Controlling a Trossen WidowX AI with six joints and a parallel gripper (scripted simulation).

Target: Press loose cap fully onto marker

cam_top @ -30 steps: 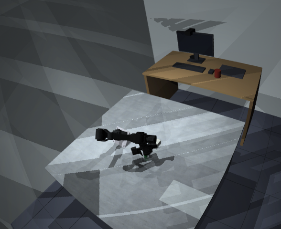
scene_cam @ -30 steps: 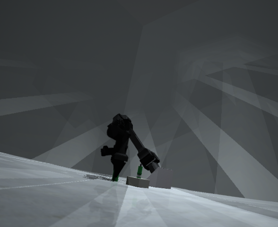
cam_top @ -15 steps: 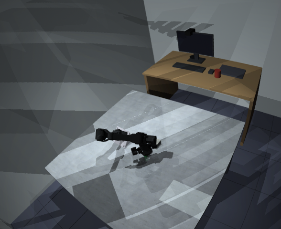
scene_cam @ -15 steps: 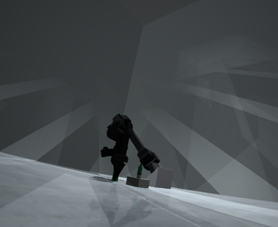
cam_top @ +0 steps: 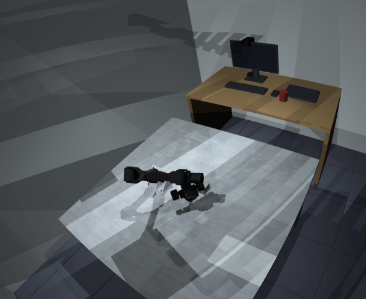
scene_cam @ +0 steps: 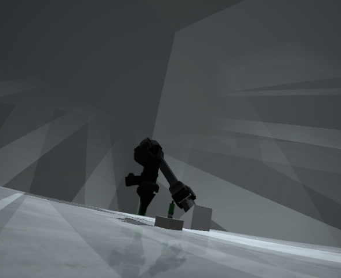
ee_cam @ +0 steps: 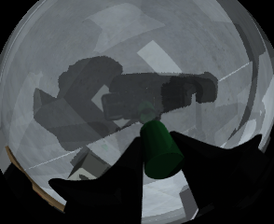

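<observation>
My gripper tip is 13 cm to the right of the grey holder block and 2 cm above it. Also, from my gripper tip: green cap: 1 cm above.
</observation>
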